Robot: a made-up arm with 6 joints.
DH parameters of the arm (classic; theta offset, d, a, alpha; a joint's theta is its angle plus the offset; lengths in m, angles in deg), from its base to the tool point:
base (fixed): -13.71 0 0.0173 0
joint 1: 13.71 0.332 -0.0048 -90
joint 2: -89.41 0 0.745 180
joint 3: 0.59 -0.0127 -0.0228 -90
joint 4: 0 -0.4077 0.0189 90
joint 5: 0 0.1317 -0.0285 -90
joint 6: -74.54 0 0.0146 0
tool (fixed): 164.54 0.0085 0 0
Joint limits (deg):
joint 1: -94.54..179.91
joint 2: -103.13..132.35
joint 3: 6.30..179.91
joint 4: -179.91..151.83
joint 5: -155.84..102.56
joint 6: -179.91..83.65
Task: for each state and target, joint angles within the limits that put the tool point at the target. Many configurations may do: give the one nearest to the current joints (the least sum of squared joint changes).
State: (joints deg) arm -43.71 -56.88 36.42 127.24 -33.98 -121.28
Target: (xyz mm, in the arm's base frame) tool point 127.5 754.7 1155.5
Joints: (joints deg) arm -92.20 -50.29 55.96 129.12 -26.57 -119.81
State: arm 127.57 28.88 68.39 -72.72 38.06 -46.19
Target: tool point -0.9 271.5 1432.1
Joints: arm 103.31 -0.61 71.58 -60.32 37.90 -44.86
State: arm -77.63 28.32 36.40 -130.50 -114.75 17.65
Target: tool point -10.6 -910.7 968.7
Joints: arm -94.54 40.39 73.38 -116.54 -119.85 19.83
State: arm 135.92 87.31 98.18 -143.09 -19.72 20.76
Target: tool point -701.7 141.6 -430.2
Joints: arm 159.43 118.15 56.08 -137.49 -22.32 20.15
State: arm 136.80 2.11 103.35 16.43 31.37 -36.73
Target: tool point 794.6 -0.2 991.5
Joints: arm 171.23 -28.21 147.36 28.00 29.23 -34.93
